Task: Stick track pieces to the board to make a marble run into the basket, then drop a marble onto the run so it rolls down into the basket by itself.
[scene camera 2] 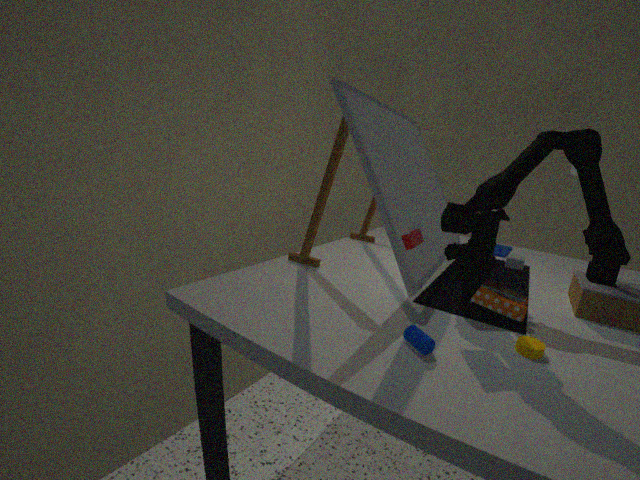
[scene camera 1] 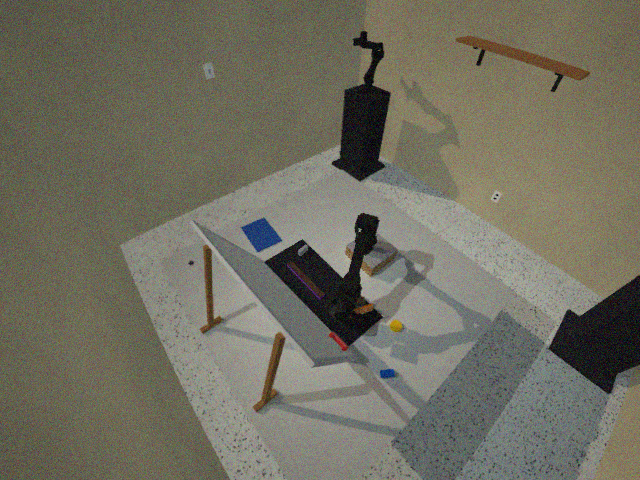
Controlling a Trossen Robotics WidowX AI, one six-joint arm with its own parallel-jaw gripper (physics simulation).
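Frame: origin at the arm's base, x right, y up, z back, level; centimetres.
Where they show: gripper, fingertip midpoint: [scene camera 2: 469, 298]; arm's base at its link origin: [scene camera 2: 600, 281].
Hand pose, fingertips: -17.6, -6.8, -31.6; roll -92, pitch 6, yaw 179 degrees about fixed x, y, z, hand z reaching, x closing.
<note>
Things, the pixels of their centre, and the offset from my fingertips, as dx, dy, dz. "spot": a spot on its surface instead. Level surfaces: height alone.
- small red piece at a spot on its surface: [scene camera 2: 412, 239] spot: -13.3, +14.6, -13.0
- black mat at its surface level: dy -0.2
- orange piece with pale dots, surface spot: [scene camera 2: 499, 303] [scene camera 1: 362, 312] spot: -4.2, +2.1, +7.0
- purple piece at a spot on its surface: [scene camera 1: 306, 279] spot: +25.6, +1.7, -0.2
- blue cylinder at the middle of its body: [scene camera 2: 419, 339] [scene camera 1: 387, 373] -28.9, +1.0, -4.8
- yellow piece at the middle of its body: [scene camera 2: 529, 347] [scene camera 1: 395, 326] -18.4, +0.5, +13.8
- small pale block at the middle of its body: [scene camera 2: 515, 260] [scene camera 1: 303, 249] +40.7, +2.4, +10.2
- blue square at a spot on its surface: [scene camera 2: 502, 251] spot: +62.2, +0.3, +5.5
The grey board [scene camera 1: 279, 289] [scene camera 2: 403, 165] leans on wooden legs, with a small red piece [scene camera 1: 338, 341] [scene camera 2: 412, 239] on its face near the low near end. My gripper [scene camera 1: 338, 311] [scene camera 2: 469, 299] is open and empty, pointing down low over the black mat [scene camera 1: 356, 333] [scene camera 2: 439, 297]; its fingertips are hard to make out against the black. An orange piece with pale dots [scene camera 1: 364, 308] [scene camera 2: 499, 303] lies on the mat beside it. A long brown and purple piece [scene camera 1: 306, 279] lies farther back on the mat, partly hidden by the arm in scene camera 2. I cannot identify a marble or the basket.
A blue cylinder [scene camera 1: 387, 373] [scene camera 2: 418, 339] and a yellow piece [scene camera 1: 395, 326] [scene camera 2: 530, 347] lie on the table. A small pale block [scene camera 1: 302, 250] [scene camera 2: 514, 264] sits at the mat's far end, near a blue square [scene camera 1: 261, 234] [scene camera 2: 502, 251]. My arm stands on a wooden block [scene camera 1: 381, 265] [scene camera 2: 594, 304].
</note>
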